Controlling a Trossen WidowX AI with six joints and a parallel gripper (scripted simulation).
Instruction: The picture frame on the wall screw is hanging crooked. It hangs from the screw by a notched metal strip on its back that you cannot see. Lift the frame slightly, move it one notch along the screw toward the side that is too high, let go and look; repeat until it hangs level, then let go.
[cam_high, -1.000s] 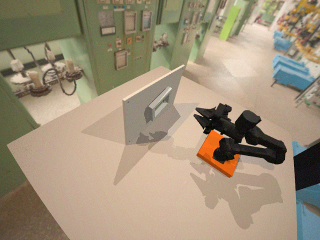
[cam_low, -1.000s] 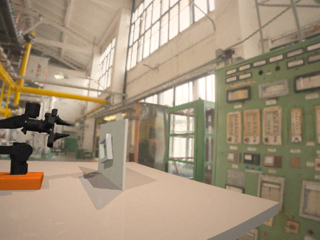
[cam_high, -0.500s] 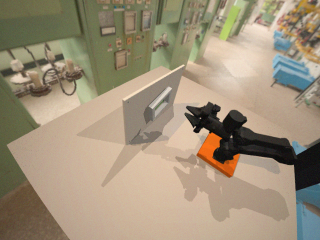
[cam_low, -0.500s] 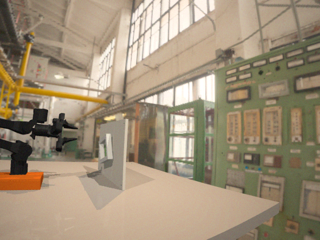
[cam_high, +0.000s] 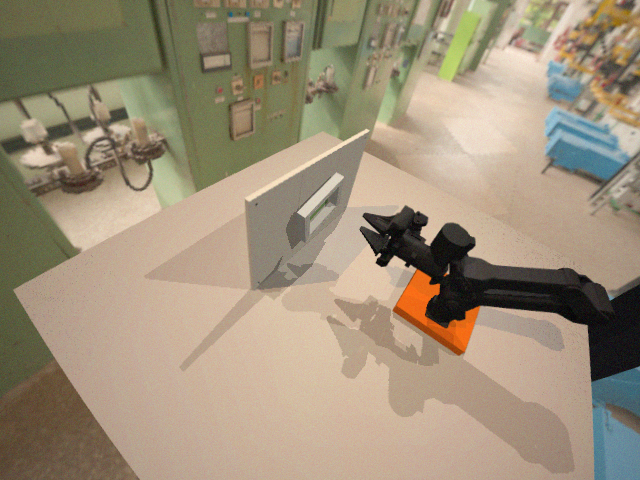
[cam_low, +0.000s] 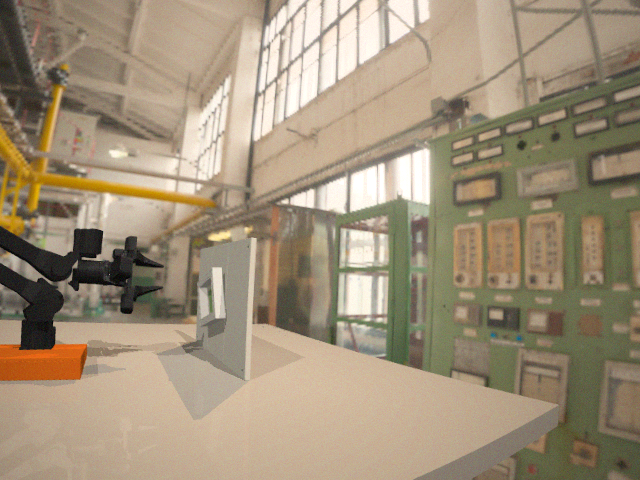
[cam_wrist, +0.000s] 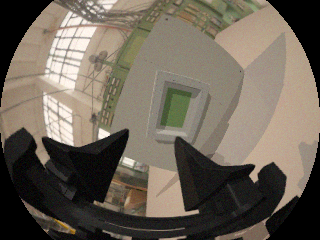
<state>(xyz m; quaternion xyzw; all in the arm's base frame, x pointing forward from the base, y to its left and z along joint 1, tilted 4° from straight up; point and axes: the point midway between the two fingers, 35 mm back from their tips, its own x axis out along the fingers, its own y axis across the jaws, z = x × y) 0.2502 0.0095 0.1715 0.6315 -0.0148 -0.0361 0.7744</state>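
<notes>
Right now my gripper tip is 130 mm short of the picture frame, 30 mm to the left of it and 50 mm above it. Round my gripper tip: grey wall board: 140 mm ahead, 30 mm to the right, 60 mm below.
</notes>
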